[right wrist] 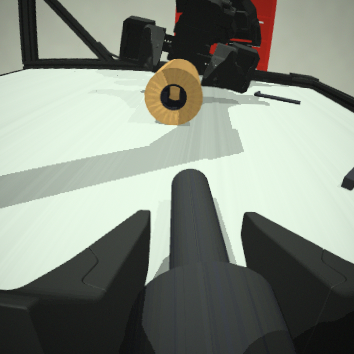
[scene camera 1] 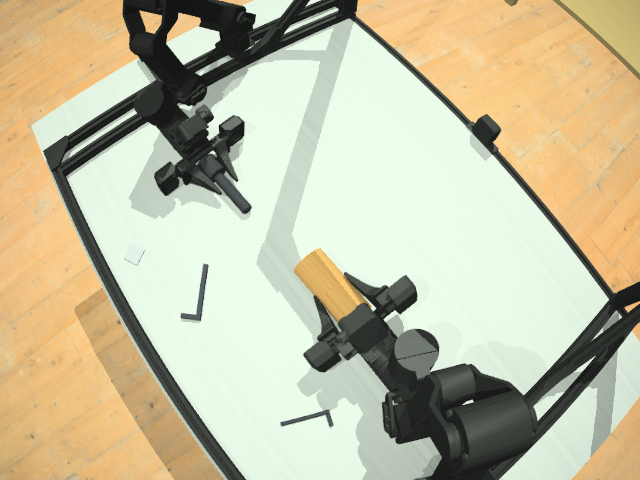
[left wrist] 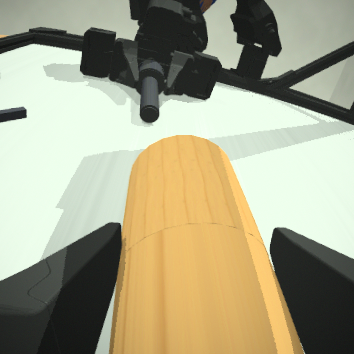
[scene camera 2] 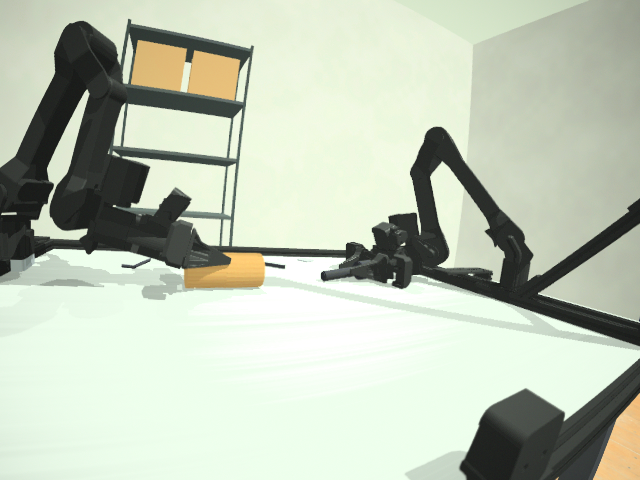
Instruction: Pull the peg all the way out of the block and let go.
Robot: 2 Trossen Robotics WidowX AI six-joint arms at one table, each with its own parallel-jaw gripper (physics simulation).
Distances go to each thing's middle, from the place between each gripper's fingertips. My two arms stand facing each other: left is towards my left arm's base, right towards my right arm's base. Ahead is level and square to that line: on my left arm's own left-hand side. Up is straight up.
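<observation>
Counted from my right hand: black peg (scene camera 1: 209, 164), 1 cm ahead and 1 cm to the right; wooden cylindrical block (scene camera 1: 320, 275), 10 cm behind and 23 cm to the left. By its middle, the black peg is nearer to my right hand than to my left hand.
Counted from my left hand: wooden cylindrical block, 1 cm below; black peg, 2 cm below, 11 cm ahead and 23 cm to the right. By its middle, the wooden cylindrical block is nearer to my left hand than to my right hand.
</observation>
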